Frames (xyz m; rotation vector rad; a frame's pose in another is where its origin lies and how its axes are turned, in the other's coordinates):
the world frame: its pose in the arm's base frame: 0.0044 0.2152 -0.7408 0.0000 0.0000 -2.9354
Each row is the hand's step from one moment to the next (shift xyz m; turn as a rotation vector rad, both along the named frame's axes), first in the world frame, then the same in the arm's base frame.
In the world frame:
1: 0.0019 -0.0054 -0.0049 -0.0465 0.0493 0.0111
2: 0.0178 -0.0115 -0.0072 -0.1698 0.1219 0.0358
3: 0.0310 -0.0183 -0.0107 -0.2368 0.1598 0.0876
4: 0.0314 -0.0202 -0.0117 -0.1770 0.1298 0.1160
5: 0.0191 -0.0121 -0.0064 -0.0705 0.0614 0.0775
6: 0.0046 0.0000 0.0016 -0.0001 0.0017 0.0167
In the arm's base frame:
1: -0.0030 0.0049 -0.0049 0.0556 -0.0387 0.0111
2: -0.0198 0.0076 -0.0072 0.1912 -0.0846 0.0358
3: -0.0341 0.0116 -0.0107 0.2645 -0.1079 0.0876
4: -0.0349 0.0133 -0.0117 0.1998 -0.0908 0.1160
5: -0.0212 0.0079 -0.0064 0.0816 -0.0457 0.0775
6: -0.0045 -0.0009 0.0016 0.0004 -0.0016 0.0167

